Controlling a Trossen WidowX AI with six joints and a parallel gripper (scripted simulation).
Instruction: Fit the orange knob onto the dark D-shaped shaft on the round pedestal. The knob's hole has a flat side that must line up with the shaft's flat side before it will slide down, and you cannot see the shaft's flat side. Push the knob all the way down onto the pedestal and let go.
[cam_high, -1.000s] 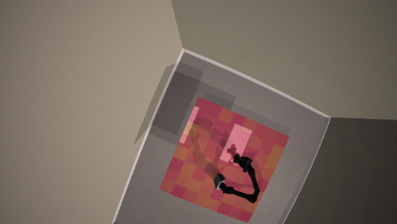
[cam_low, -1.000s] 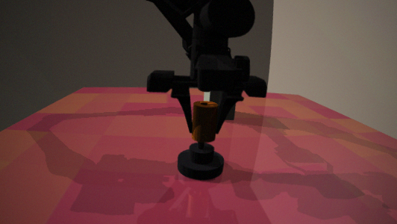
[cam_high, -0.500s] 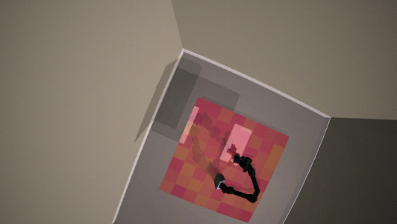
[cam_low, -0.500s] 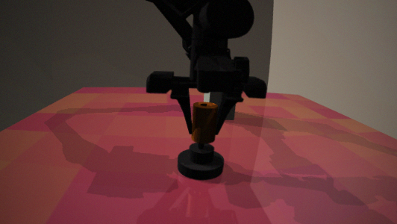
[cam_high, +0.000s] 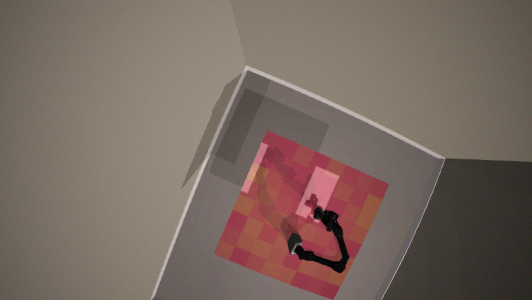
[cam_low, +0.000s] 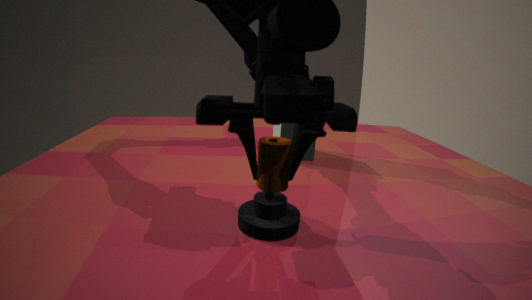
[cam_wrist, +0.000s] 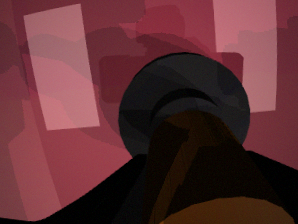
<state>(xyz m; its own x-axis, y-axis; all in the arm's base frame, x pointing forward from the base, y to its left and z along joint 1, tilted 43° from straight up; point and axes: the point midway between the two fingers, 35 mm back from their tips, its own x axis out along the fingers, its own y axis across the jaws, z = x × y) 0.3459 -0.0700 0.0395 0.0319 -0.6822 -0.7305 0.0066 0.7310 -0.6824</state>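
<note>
The orange knob lies 2 cm above my gripper tip. Also, from my gripper tip: dark pedestal (4 cm below).
</note>
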